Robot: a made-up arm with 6 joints.
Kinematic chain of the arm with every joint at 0, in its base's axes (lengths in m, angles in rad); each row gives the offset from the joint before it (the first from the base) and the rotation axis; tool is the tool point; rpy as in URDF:
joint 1: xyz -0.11 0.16 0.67 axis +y
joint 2: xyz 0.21 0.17 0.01 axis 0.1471 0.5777 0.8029
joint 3: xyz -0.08 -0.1 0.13 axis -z
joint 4: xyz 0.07 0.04 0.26 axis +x
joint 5: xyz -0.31 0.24 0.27 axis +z
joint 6: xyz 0.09 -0.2 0 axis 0.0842 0.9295 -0.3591
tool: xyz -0.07 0 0.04 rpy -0.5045 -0.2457 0.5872
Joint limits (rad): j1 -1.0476..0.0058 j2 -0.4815..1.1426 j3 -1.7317..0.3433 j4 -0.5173..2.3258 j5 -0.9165..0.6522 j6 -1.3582..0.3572
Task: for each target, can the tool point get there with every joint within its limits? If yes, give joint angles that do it. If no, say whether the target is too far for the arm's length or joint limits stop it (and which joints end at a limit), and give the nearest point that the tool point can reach.
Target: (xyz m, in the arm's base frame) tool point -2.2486 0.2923 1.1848
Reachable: no: too far | nearest point -0.8633 0.2478 0.9311 | short by 1.409 m
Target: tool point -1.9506 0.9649 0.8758
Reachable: no: too far | nearest point -0.8235 0.5403 0.7877 | short by 1.208 m
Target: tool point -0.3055 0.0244 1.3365
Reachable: yes | joints -0.5585 0.3452 -0.9830 0.0571 0.1367 -0.7576
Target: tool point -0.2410 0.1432 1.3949
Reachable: yes | joints -0.2111 0.5573 -0.0200 -0.1200 -0.6740 -0.9000
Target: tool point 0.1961 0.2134 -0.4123
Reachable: no: joint limits stop it (at a limit: joint 1, joint 2, joint 4, joint 5, joint 6) | nearest point -0.3897 0.2999 0.3719 | short by 0.983 m
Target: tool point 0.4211 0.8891 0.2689
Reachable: no: joint limits stop it (at a limit: joint 1, joint 2, joint 3, joint 4, joint 5, joint 6) | nearest point 0.4334 0.4345 0.7149 | short by 0.637 m
